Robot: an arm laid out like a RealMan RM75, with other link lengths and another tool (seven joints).
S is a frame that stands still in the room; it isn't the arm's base.
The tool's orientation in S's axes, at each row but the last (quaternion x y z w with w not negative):
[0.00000 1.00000 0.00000 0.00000]
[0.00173 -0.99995 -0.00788 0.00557]
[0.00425 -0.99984 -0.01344 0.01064]
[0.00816 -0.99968 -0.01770 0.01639]
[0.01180 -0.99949 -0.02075 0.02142]
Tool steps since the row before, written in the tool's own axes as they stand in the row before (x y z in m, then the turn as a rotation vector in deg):
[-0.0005 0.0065 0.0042 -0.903 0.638 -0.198]
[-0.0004 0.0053 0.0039 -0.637 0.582 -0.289]
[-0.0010 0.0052 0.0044 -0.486 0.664 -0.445]
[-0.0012 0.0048 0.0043 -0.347 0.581 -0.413]
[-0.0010 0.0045 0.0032 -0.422 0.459 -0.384]
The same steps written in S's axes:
[0.0005 0.0065 -0.0042 0.903 0.638 0.198]
[0.0003 0.0054 -0.0038 0.638 0.580 0.291]
[0.0009 0.0053 -0.0043 0.490 0.656 0.452]
[0.0010 0.0050 -0.0042 0.351 0.572 0.422]
[0.0008 0.0047 -0.0030 0.428 0.453 0.385]

